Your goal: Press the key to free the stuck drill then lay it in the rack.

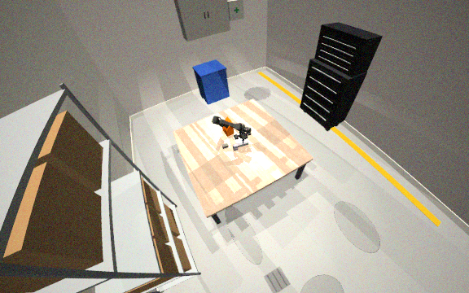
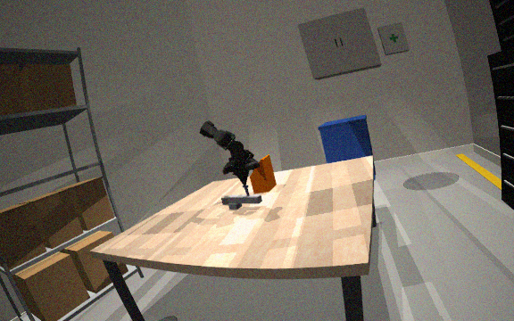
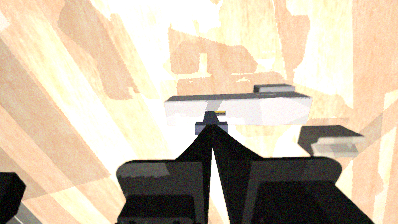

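The dark key is 3 cm below my gripper tip. From my gripper tip the other things lie so: grey grooved block (17 cm to the right, 14 cm behind, 10 cm below); then grey sleeve (8 cm below, 3 cm to the right, 2 cm behind); then drill (7 cm below, 5 cm to the right, 2 cm behind).
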